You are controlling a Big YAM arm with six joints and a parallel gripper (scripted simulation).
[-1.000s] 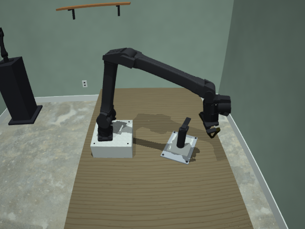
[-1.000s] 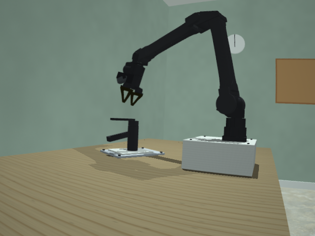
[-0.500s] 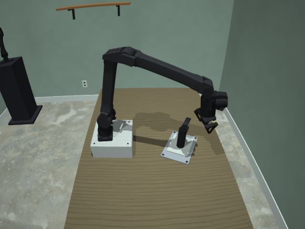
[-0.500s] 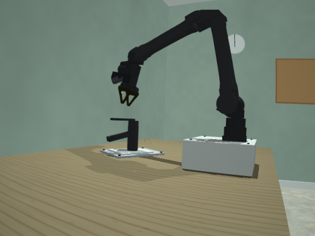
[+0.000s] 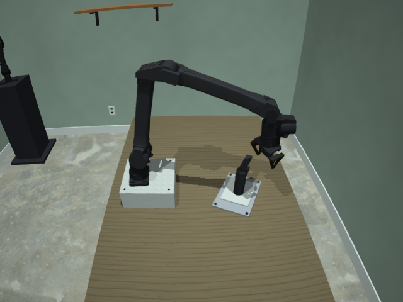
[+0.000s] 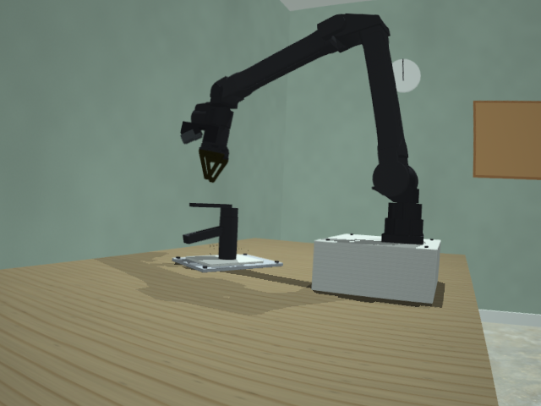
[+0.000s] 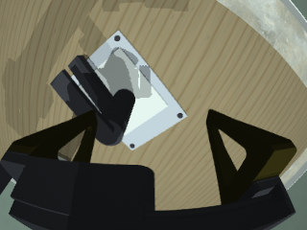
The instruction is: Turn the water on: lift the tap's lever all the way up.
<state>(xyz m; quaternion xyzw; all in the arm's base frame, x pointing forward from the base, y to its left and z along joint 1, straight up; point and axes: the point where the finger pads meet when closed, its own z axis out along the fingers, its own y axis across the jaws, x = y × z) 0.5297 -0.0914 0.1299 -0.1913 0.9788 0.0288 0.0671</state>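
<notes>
Right now my hand is 6 cm past the lever, 8 cm to the right of it and 7 cm above it. From my hand the other things lie so: black tap: 7 cm behind, 6 cm to the left, 13 cm below.
</notes>
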